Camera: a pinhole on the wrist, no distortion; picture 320 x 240 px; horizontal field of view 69.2 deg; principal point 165.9 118.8 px. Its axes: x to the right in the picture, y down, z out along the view. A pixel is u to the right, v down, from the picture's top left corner.
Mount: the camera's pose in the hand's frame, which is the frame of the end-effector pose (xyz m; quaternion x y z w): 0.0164 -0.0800 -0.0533 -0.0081 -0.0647 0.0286 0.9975
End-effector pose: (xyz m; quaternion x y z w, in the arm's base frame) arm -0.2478 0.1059 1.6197 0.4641 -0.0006 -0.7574 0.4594
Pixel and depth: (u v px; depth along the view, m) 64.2 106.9 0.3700
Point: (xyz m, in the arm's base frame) -0.4980 0.1742 1.8764
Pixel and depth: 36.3 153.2 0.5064
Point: -0.4983 0.1721 2.0814
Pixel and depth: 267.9 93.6 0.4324
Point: -0.6288 -0.1061 1.6944
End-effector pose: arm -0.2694 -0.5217 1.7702 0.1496 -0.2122 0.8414 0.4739
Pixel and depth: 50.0 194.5 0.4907
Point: -0.1597 -0.9730 1.9642
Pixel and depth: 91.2 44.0 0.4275
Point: 0.0231 -0.7206 2.0494
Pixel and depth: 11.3 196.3 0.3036
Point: -0.1539 -0.8055 1.8537
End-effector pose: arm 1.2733 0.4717 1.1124 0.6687 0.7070 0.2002 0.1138
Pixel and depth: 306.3 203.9 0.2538
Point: 1.3781 0.6299 0.9439
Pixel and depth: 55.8 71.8 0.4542
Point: 1.2915 0.2672 0.6760
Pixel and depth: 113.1 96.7 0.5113
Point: 1.3586 0.3651 0.6459
